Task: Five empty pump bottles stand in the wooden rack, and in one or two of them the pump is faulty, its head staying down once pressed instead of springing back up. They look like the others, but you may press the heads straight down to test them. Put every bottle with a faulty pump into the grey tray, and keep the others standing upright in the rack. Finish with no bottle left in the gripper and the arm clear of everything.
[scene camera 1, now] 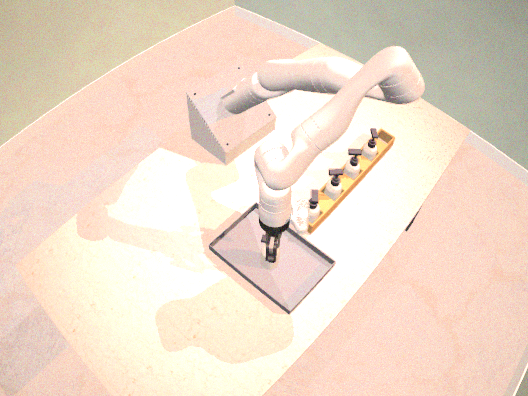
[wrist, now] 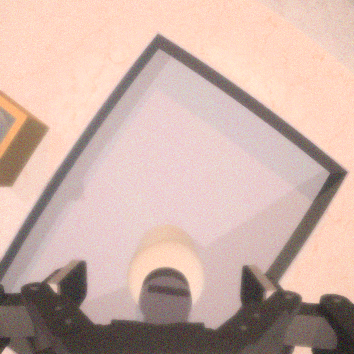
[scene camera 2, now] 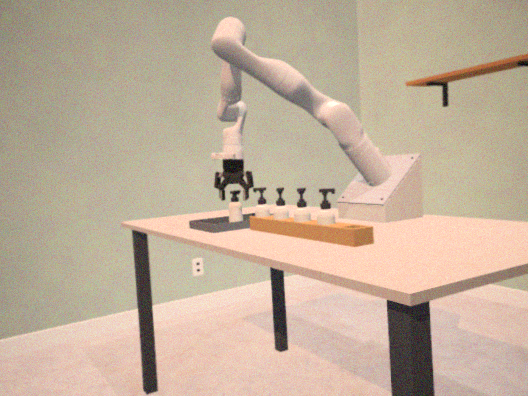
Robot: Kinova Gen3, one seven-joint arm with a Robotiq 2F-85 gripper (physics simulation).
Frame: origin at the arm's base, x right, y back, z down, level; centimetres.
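Seen in the pictures: gripper, fingertip midpoint: (wrist: pixel 163 280) (scene camera 2: pixel 234 200); arm's base, origin of the base link: (scene camera 1: pixel 235 101) (scene camera 2: pixel 379 177).
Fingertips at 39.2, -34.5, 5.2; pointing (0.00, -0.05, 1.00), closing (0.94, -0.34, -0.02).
Pixels of each thing's top centre, then the offset from my fingertips to it, as dx, dy, dz.
- white pump bottle, middle of its top: (wrist: pixel 164 324) (scene camera 1: pixel 271 239) (scene camera 2: pixel 234 190) +0.4, +0.7, -3.4
- grey tray, middle of its top: (wrist: pixel 150 255) (scene camera 1: pixel 272 253) (scene camera 2: pixel 238 217) -0.9, +0.7, +6.3
- wooden rack, middle of its top: (scene camera 2: pixel 302 220) (scene camera 1: pixel 351 170) -38.8, -8.7, +4.8
One white pump bottle (scene camera 1: pixel 270 265) (scene camera 2: pixel 235 212) (wrist: pixel 167 254) stands upright in the grey tray (scene camera 1: pixel 305 282) (scene camera 2: pixel 215 225) (wrist: pixel 175 150). Its dark head sits low on its neck. My gripper (scene camera 1: pixel 270 254) (scene camera 2: pixel 235 197) (wrist: pixel 163 280) is open, with its fingers apart on either side of the head, touching neither side. The wooden rack (scene camera 1: pixel 314 226) (scene camera 2: pixel 310 231) (wrist: pixel 29 147) holds several upright bottles, among them the one nearest the tray (scene camera 1: pixel 314 212) (scene camera 2: pixel 262 210) and the one farthest from it (scene camera 1: pixel 370 149) (scene camera 2: pixel 326 216). Their heads stand raised on visible stems. The rack's slot farthest from the tray is empty.
The rack's near end lies close beside the tray. The arm's forearm hangs over the table between the rack and the arm's slanted base (scene camera 1: pixel 245 132) (scene camera 2: pixel 402 202). A wall shelf (scene camera 2: pixel 465 70) is high up at the right of the second scene view.
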